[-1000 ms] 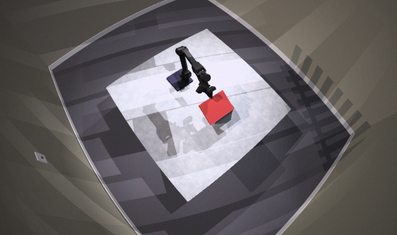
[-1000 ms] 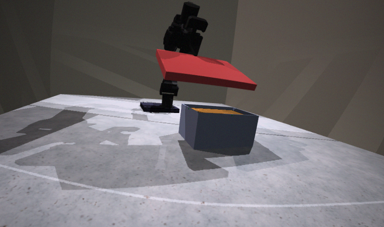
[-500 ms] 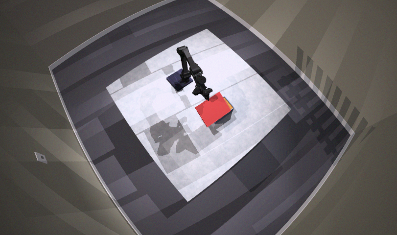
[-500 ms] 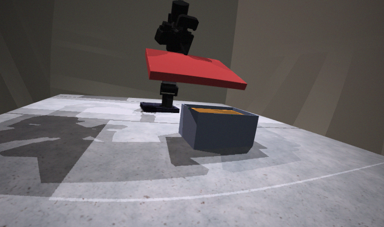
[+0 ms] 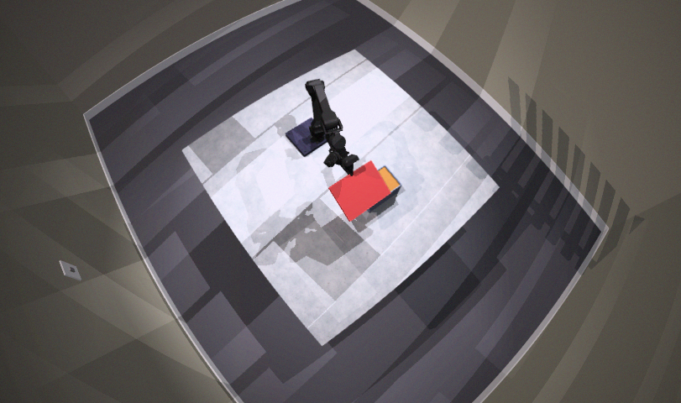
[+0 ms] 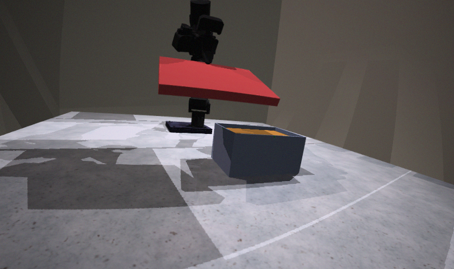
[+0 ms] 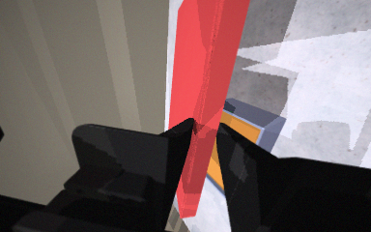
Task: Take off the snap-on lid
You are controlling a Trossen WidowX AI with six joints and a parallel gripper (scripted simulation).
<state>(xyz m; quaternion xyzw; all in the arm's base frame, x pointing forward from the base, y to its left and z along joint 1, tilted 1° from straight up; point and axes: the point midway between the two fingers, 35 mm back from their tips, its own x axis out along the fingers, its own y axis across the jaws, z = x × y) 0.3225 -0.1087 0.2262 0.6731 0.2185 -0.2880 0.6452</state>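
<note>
Now: the red lid 70 mm ahead of my gripper tip, 10 mm to the right of it and 30 mm below it. Also, from my gripper tip: storage box: 80 mm ahead, 130 mm to the left, 180 mm below.
</note>
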